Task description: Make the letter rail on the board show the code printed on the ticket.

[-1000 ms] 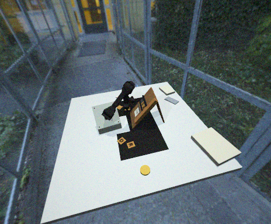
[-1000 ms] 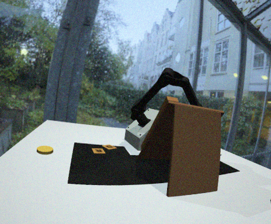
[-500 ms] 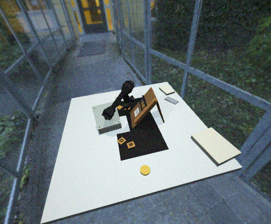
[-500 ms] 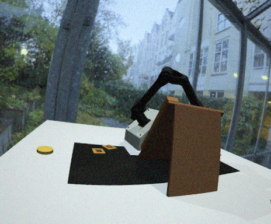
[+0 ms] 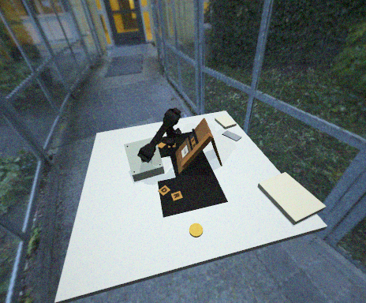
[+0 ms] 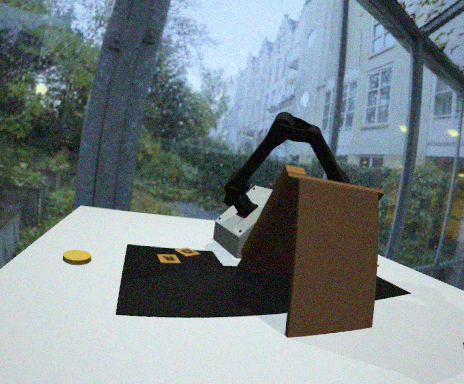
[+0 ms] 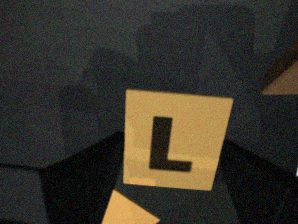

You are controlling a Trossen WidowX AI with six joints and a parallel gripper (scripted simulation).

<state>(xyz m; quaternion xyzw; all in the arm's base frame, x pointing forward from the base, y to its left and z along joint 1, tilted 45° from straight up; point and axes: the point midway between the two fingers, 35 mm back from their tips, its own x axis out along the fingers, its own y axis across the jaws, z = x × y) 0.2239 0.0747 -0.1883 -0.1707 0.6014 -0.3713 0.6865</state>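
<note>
Right now the orange tile marked 2 is 19 cm to the right of my gripper tip, 14 cm above it and 12 cm ahead of it. Round my gripper tip: orange tile marked l: right at my gripper tip; black mat: 21 cm to the right, 2 cm below, 2 cm behind; white ticket: 18 cm to the right, 6 cm ahead, 6 cm above.
</note>
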